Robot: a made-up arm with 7 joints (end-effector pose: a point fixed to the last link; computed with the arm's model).
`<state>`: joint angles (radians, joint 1 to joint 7).
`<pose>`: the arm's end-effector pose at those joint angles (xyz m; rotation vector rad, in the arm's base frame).
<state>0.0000 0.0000 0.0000 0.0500 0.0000 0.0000 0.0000</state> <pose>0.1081 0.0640 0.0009 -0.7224 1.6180 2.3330</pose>
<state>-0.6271 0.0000 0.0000 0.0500 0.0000 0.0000 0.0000</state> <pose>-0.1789 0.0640 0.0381 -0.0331 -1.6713 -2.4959</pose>
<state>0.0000 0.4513 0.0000 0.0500 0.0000 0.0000 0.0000</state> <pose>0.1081 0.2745 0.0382 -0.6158 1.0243 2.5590</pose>
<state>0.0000 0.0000 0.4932 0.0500 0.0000 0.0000 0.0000</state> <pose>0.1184 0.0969 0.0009 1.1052 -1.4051 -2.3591</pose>
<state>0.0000 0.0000 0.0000 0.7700 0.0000 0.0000 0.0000</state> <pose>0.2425 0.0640 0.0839 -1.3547 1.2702 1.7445</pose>
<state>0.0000 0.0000 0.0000 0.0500 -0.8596 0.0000 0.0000</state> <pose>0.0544 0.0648 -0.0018 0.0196 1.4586 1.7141</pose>
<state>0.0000 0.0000 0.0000 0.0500 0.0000 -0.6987 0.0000</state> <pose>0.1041 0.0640 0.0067 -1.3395 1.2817 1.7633</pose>
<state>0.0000 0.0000 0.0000 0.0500 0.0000 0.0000 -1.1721</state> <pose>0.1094 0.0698 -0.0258 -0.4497 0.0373 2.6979</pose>
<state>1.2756 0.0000 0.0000 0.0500 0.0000 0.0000 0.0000</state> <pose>0.4882 0.0640 0.4102 -1.6817 0.9515 1.2332</pose>
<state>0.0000 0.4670 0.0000 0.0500 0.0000 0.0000 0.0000</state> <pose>0.1081 0.2814 0.0412 -0.6117 1.0032 2.5645</pose>
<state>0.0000 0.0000 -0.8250 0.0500 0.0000 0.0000 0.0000</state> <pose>0.0616 0.0318 0.0009 -0.0112 1.5114 1.7164</pose>
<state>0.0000 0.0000 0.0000 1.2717 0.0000 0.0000 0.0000</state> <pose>0.2866 0.0640 0.1862 -1.6558 0.9838 1.2842</pose>
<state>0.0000 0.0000 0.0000 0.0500 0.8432 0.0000 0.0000</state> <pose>0.1434 0.1032 0.0027 1.2376 -1.1462 -2.0736</pose>
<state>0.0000 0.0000 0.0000 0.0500 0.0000 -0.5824 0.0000</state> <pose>0.1051 0.0640 0.0059 -1.2526 1.3434 1.8649</pose>
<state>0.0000 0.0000 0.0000 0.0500 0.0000 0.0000 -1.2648</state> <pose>0.1095 0.0715 -0.0273 -0.4221 -0.0884 2.6909</pose>
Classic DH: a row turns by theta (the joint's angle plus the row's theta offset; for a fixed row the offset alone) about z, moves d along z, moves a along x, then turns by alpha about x. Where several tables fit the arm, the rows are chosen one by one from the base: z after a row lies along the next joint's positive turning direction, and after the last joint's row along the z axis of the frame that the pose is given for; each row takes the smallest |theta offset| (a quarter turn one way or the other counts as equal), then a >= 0, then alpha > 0; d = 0 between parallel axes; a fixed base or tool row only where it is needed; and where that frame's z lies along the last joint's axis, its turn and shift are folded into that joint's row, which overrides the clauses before.
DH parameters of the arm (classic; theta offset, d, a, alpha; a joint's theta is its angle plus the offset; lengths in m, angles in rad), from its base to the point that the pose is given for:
base (fixed): 0 0.462 0.022 1.5708
joint 1: 1.5708 -0.088 0.016 1.5708
joint 2: -1.5708 0.026 0.013 -1.5708
joint 3: -1.5708 -0.257 0.017 1.5708
joint 4: 0 -0.022 0.006 -1.5708
joint 5: 0 -0.224 0.016 -1.5708
joint 6: 1.5708 -0.036 0.007 -1.5708
joint 7: -0.3046 -0.0049 -0.0155 1.3099
tool (fixed): 1.1491 -0.0199 0 0

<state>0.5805 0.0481 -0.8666 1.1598 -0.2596 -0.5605 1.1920</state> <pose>0.3208 -0.0526 0.2763 0.1290 1.0362 -0.3932</pose>
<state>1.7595 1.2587 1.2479 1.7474 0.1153 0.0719 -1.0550</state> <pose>-0.1939 0.3320 0.5583 1.2239 1.5846 1.0444</pose>
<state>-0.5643 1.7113 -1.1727 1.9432 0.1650 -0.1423 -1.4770</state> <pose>0.0117 0.2415 0.2603 -0.5821 0.3182 1.2901</pose>
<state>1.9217 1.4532 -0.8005 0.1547 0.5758 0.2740 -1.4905</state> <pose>0.0919 0.5785 0.5852 1.0874 1.5837 -1.3346</pose>
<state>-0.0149 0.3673 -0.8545 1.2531 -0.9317 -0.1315 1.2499</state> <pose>0.1670 0.0598 0.1130 0.8967 1.3712 0.3019</pose>
